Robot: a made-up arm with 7 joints. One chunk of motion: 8 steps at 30 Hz.
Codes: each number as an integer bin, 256 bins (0 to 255) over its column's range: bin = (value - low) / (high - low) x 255, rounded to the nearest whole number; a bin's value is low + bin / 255 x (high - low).
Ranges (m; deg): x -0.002..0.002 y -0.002..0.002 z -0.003..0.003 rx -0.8..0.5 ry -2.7..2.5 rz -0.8..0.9
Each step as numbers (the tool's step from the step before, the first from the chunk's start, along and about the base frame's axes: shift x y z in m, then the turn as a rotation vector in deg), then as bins.
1 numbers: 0.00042 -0.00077 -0.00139 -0.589 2.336 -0.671
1 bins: 154 78 68 41 247 19
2 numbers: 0.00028 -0.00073 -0.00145 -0.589 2.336 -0.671
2 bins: 145 81 66 41 247 19
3 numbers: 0.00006 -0.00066 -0.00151 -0.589 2.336 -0.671
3 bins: 131 85 63 41 247 19
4 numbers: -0.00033 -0.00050 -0.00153 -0.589 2.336 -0.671
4 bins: 106 96 62 41 247 19
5 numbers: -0.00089 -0.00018 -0.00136 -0.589 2.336 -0.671
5 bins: 71 116 70 41 247 19
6 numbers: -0.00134 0.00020 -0.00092 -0.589 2.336 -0.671
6 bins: 42 140 88 41 247 19
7 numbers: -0.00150 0.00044 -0.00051 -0.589 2.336 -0.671
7 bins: 32 156 106 41 247 19
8 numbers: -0.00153 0.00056 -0.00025 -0.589 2.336 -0.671
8 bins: 30 163 117 41 247 19
